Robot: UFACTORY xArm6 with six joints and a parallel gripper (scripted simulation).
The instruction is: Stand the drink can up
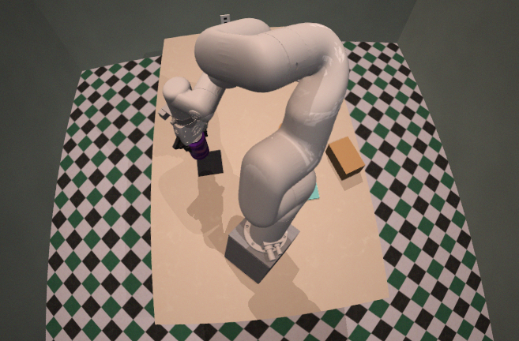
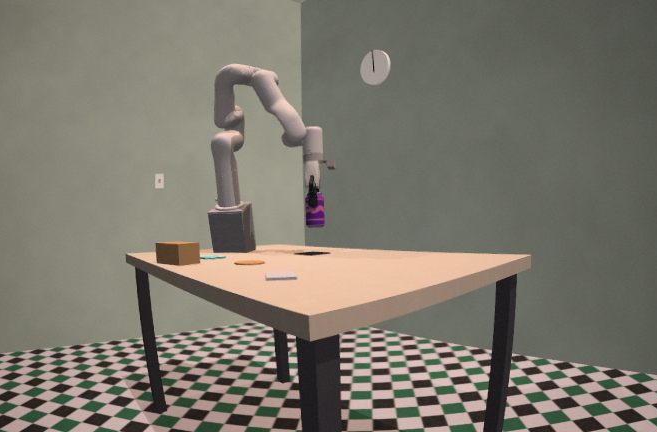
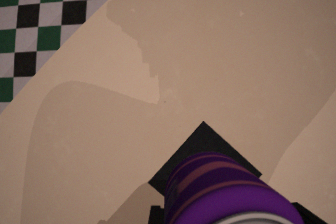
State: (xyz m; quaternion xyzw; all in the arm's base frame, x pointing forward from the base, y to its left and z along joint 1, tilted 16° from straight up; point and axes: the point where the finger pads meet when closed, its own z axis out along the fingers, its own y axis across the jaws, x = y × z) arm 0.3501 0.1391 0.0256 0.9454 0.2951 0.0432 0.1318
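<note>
My gripper is now 360 mm to the left of the round cork coaster, 190 mm above it and 40 mm short of it. Also, from my hand: thin teal piece: 340 mm to the right, 210 mm behind, 190 mm below; then black square coaster: 190 mm below, 20 mm to the right; then drink can: 30 mm below.
</note>
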